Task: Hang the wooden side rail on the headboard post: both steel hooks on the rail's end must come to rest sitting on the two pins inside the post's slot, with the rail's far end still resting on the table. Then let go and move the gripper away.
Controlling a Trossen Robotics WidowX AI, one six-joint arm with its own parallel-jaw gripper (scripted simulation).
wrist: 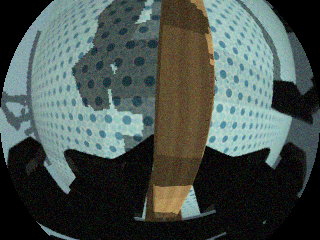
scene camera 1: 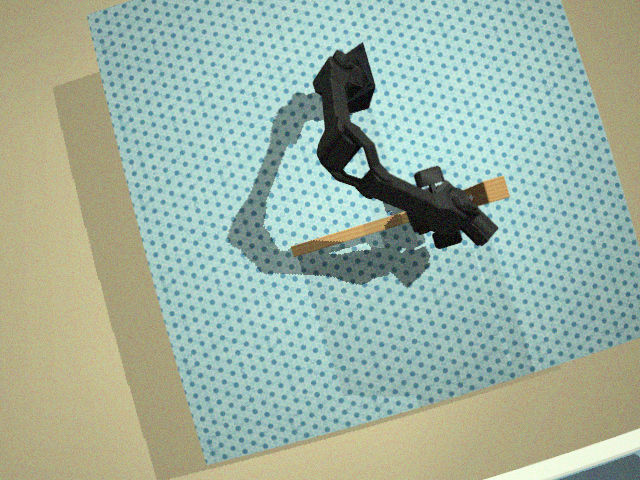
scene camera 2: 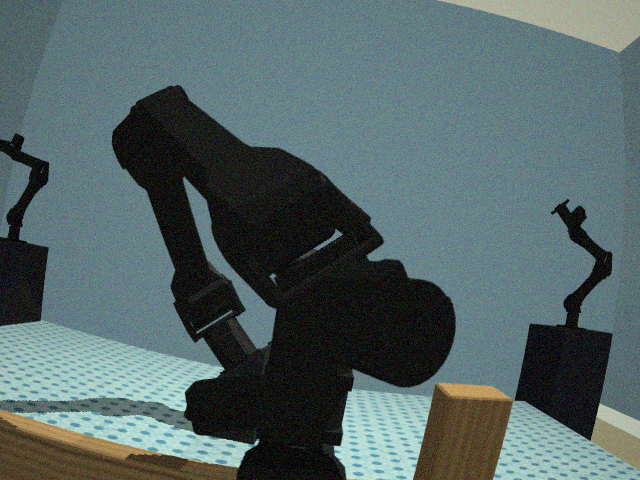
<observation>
In view: the gripper (scene camera 1: 428, 210) and a wooden side rail (scene camera 1: 395, 220).
The wooden side rail is seen too in the wrist view (wrist: 185, 71). The gripper is seen too in the wrist view (wrist: 168, 138).
</observation>
